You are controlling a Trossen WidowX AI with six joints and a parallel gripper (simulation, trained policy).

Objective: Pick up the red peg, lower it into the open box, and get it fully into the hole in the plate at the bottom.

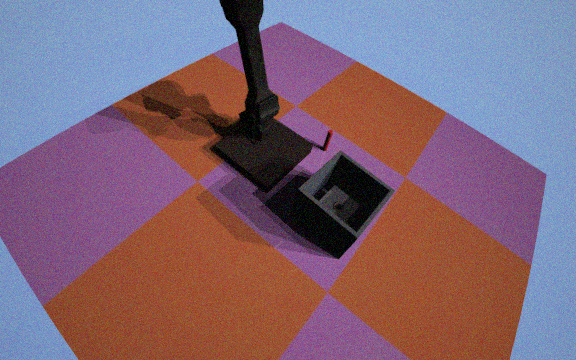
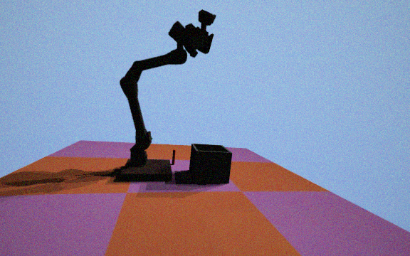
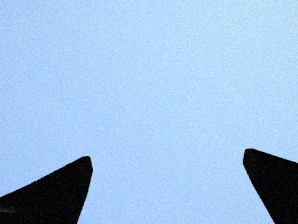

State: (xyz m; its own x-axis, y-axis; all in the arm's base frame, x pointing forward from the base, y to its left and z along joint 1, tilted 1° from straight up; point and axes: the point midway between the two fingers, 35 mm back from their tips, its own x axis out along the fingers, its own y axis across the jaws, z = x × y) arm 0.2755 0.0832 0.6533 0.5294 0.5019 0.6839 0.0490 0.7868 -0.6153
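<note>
Right now the red peg is 670 mm below my gripper tip, 140 mm behind it and 60 mm to the left of it. Round my gripper tip: grey plate (670 mm below, 90 mm to the right, 30 mm ahead).
</note>
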